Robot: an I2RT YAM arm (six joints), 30 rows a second.
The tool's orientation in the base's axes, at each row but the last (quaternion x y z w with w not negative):
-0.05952, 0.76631, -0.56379, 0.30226
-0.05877, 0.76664, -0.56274, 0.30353
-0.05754, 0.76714, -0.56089, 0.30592
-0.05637, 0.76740, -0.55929, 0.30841
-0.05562, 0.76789, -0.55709, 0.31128
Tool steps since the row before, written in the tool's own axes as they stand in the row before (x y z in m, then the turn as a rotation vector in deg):
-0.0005, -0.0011, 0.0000, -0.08, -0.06, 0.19
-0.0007, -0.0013, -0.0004, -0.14, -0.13, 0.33
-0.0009, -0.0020, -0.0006, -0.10, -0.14, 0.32
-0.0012, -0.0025, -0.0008, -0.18, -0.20, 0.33
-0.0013, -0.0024, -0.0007, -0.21, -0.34, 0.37
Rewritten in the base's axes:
0.0001, -0.0002, 0.0012, 0.15, -0.14, 0.05
0.0000, 0.0002, 0.0015, 0.26, -0.26, 0.11
-0.0001, 0.0002, 0.0023, 0.22, -0.27, 0.11
-0.0001, 0.0003, 0.0029, 0.27, -0.27, 0.19
0.0000, 0.0002, 0.0028, 0.28, -0.34, 0.32

